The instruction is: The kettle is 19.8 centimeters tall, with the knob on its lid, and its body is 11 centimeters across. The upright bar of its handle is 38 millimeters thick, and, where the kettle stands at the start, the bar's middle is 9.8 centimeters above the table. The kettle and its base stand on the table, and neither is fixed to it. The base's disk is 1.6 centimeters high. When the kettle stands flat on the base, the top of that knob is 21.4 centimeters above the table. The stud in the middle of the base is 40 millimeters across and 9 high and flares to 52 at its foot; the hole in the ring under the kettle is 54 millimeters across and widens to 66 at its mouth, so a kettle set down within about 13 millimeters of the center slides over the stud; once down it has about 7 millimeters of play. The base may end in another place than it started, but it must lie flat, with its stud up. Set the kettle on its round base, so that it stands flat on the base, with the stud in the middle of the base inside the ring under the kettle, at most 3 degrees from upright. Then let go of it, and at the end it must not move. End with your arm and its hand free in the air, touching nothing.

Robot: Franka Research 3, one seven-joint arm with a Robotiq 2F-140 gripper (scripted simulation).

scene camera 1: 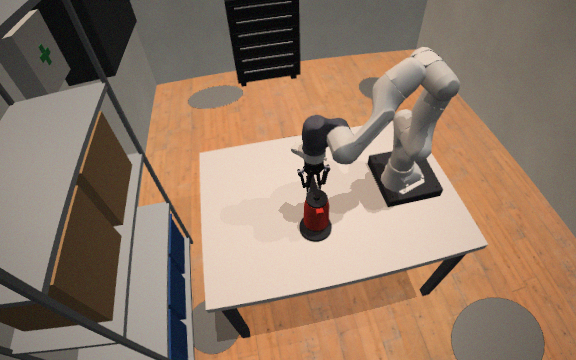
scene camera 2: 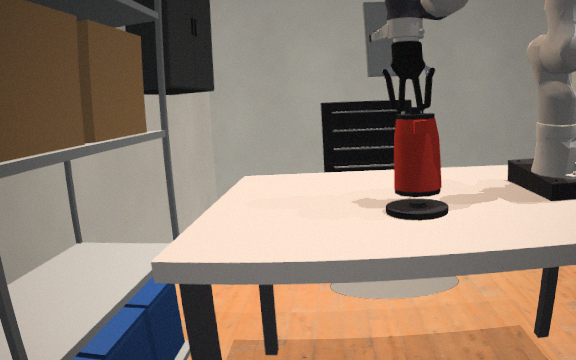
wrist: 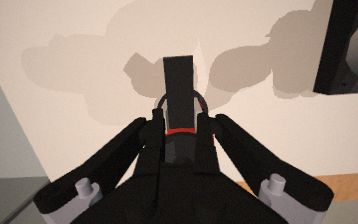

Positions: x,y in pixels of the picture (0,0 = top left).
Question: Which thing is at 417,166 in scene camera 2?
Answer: A red kettle.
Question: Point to a black round base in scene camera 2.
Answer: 416,209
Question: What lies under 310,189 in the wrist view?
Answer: My gripper.
